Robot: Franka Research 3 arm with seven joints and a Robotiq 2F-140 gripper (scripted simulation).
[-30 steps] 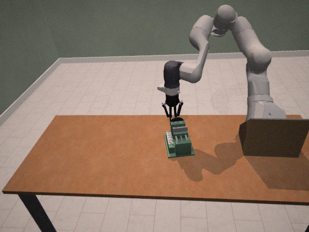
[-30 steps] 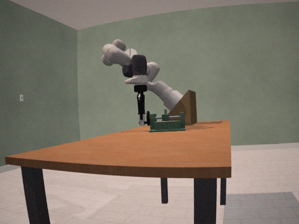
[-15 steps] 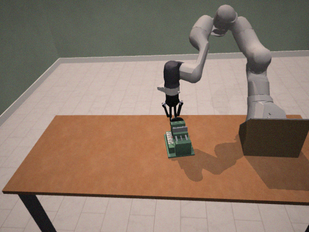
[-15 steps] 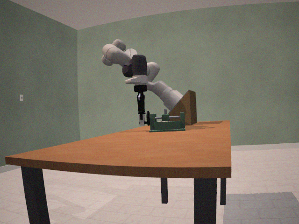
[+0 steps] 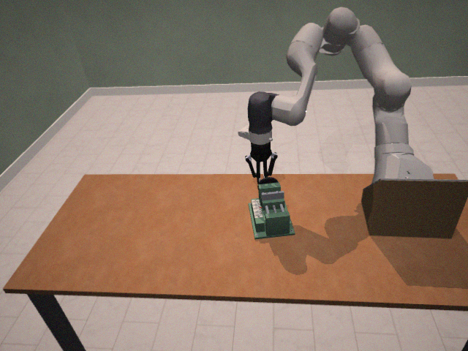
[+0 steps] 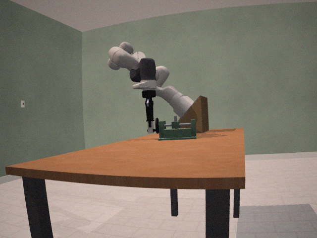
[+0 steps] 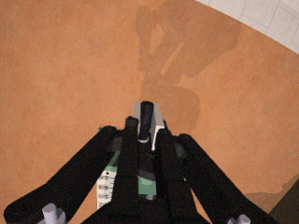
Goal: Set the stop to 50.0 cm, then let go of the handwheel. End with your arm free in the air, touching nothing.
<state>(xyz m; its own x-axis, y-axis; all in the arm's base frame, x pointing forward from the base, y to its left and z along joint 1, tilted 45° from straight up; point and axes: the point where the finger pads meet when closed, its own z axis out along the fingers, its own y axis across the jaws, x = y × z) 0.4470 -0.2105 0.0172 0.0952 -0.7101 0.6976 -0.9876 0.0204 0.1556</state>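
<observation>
Right now the black handwheel is 2 cm to the left of my hand, 1 cm below it and 1 cm behind it. Round my hand: sliding stop block 14 cm to the left, 2 cm behind, 2 cm above.
</observation>
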